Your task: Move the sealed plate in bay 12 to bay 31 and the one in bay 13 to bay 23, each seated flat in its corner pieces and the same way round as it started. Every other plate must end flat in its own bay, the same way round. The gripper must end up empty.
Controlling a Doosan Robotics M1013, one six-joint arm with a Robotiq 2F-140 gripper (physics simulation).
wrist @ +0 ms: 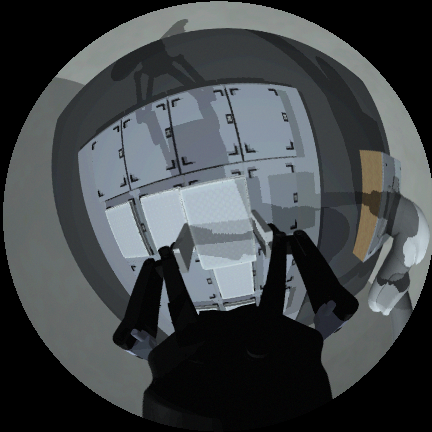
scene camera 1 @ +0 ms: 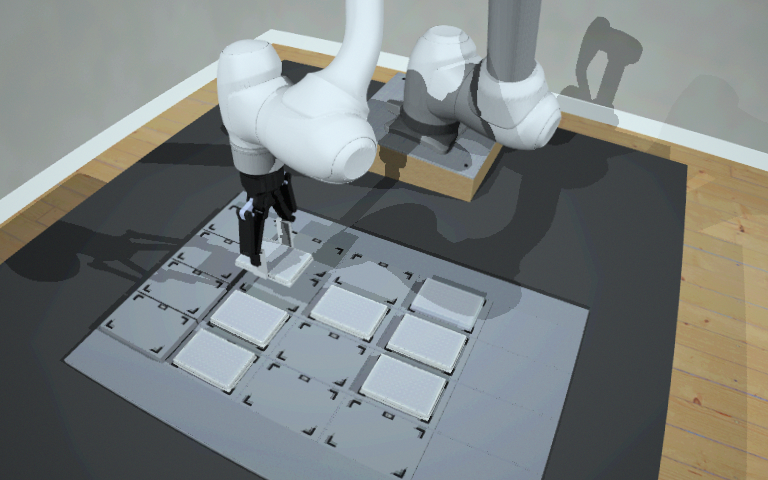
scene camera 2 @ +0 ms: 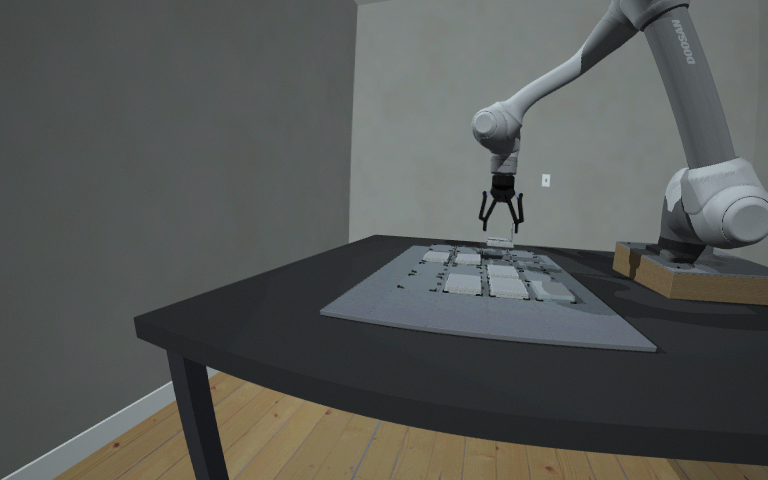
Labels:
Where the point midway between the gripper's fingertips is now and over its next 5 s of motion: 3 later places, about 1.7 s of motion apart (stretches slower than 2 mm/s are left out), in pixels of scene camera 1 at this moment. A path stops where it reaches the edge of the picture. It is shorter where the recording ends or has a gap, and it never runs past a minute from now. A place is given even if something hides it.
My gripper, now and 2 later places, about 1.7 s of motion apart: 274,260; 278,283; 267,212

